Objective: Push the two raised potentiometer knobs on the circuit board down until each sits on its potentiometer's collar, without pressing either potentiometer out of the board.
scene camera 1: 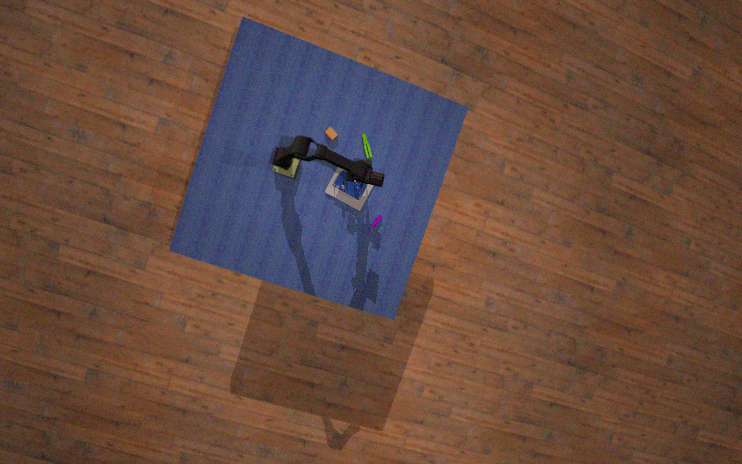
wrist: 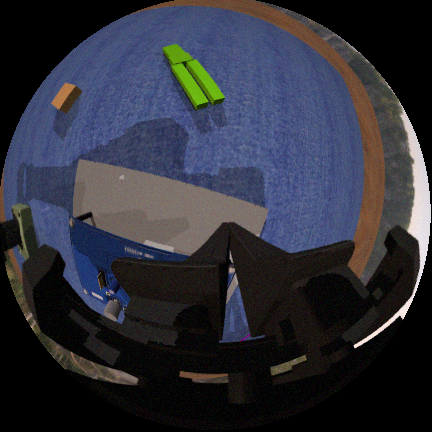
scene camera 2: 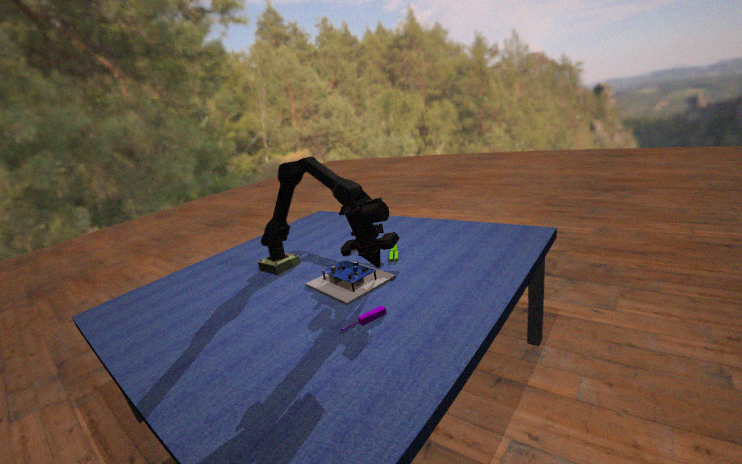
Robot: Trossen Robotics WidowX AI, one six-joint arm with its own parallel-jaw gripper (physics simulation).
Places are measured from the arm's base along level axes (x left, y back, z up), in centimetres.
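Pixels of known places: gripper, fingertip midpoint: (wrist: 227, 227) (scene camera 2: 379, 267); arm's base at its link origin: (scene camera 1: 284, 162) (scene camera 2: 277, 257).
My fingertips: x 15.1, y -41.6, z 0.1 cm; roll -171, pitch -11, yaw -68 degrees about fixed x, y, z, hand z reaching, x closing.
Ahead of a thing's pixels: the offset from my fingertips to its top centre. "pt": to the spot under its first point.
The blue circuit board (scene camera 1: 356, 189) (scene camera 2: 343, 273) (wrist: 92, 244) stands on short dark posts above a beige base plate (scene camera 1: 350, 203) (scene camera 2: 338, 295) (wrist: 135, 200). A grey cylindrical knob {dx -11.4, dy +8.6, dz +2.7 cm} (scene camera 2: 333, 269) (wrist: 112, 311) rises near one side of the board. A dark upright part with a light top {pt dx -5.8, dy +4.3, dz +2.2 cm} (scene camera 2: 355, 264), seemingly the other knob, stands nearer its middle. In the wrist view the fingers hide much of the board, and that part is not visible there. How far each knob stands above its collar is too small to tell. My gripper (scene camera 2: 377, 264) (wrist: 227, 227) is shut and empty, its tips pointing down beside the board's far right side.
A green two-pronged object {dx +15.3, dy +9.1, dz -2.2 cm} (scene camera 1: 366, 146) (scene camera 2: 393, 253) (wrist: 189, 82) lies beyond the plate. An orange block {dx +11.0, dy +28.6, dz -1.4 cm} (scene camera 1: 331, 132) (wrist: 66, 97) lies farther left. A purple screwdriver {dx -20.5, dy -16.0, dz -1.6 cm} (scene camera 1: 375, 222) (scene camera 2: 372, 315) lies on the near side. The arm's olive base (scene camera 1: 285, 169) (scene camera 2: 279, 264) stands left of the plate.
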